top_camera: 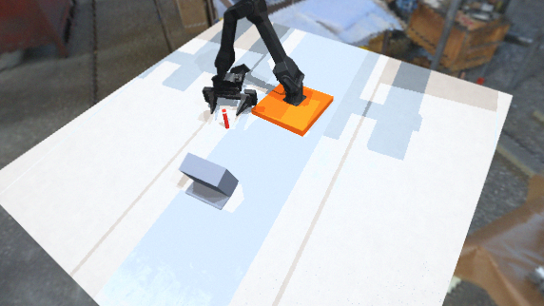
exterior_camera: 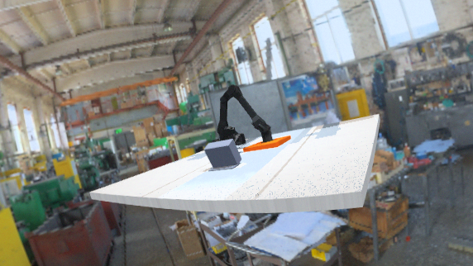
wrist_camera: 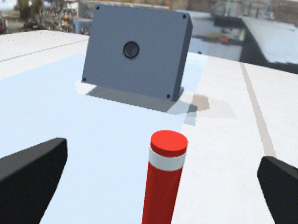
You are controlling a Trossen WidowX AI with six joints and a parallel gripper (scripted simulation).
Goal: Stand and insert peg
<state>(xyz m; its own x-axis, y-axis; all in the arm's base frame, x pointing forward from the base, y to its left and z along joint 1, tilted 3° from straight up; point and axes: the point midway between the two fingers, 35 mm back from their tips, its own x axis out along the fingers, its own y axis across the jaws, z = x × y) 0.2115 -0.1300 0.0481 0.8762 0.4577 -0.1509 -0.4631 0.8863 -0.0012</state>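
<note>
The red peg is 1 cm below my gripper tip and 1 cm behind it. From my gripper tip the other things lie so: panel 20 cm ahead, 14 cm to the left, 1 cm below.
</note>
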